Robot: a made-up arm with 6 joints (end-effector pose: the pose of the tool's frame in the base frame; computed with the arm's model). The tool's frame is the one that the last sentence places.
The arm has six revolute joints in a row. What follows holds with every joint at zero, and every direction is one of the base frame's. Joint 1 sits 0.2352 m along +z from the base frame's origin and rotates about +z. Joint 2 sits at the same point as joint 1 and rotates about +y. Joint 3 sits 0.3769 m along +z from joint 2 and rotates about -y. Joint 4 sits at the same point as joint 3 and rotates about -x. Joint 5 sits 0.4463 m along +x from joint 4 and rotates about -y. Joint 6 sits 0.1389 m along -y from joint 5 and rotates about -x. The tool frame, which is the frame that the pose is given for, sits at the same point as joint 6; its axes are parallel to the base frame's.
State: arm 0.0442 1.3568 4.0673 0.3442 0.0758 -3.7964
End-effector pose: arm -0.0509 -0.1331 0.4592 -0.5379 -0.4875 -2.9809
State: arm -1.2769 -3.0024 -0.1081 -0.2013 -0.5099 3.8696
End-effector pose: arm -0.2688 0.4183 -0.0019 0.2987 -0.8892 1.4463
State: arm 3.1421 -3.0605 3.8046 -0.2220 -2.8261 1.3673
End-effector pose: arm -0.3592 0.1353 0.0793 1.4190 0.6447 -0.7376
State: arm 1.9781 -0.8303 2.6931 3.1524 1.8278 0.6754
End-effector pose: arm 0.1470 -0.6913 0.3246 -1.3546 -0.9428 -1.3895
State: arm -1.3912 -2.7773 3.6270 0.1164 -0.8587 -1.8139
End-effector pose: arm -0.0809 -0.3265 -0.0470 1.7894 -0.7942 -1.6743
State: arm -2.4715 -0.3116 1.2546 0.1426 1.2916 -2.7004
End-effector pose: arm 0.0190 0.1905 1.0403 -0.3527 -0.3868 0.4529
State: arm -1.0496 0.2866 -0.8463 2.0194 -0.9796 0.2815
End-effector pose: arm 0.2560 -0.3248 0.2456 -1.4920 2.3264 0.1160
